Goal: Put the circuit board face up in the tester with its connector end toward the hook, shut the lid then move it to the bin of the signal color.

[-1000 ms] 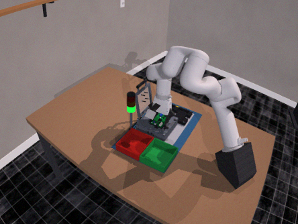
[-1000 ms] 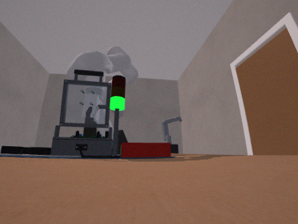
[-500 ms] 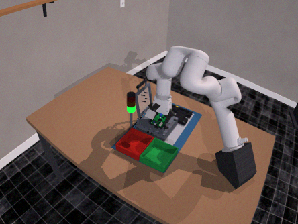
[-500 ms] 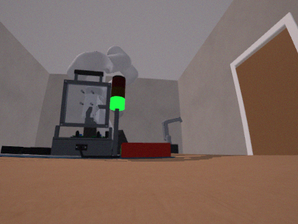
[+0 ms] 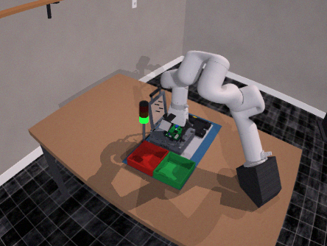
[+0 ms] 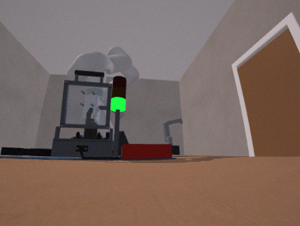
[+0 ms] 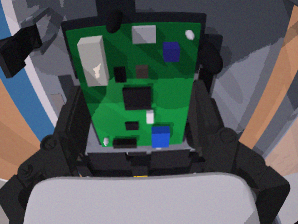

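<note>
The tester plate lies 1 cm ahead of my hand and 1 cm below it. Also, from my hand: tester lid: 11 cm ahead, 2 cm to the right, 10 cm above; green circuit board: 1 cm below; black latch block: 5 cm behind, 7 cm to the left, 1 cm above.
</note>
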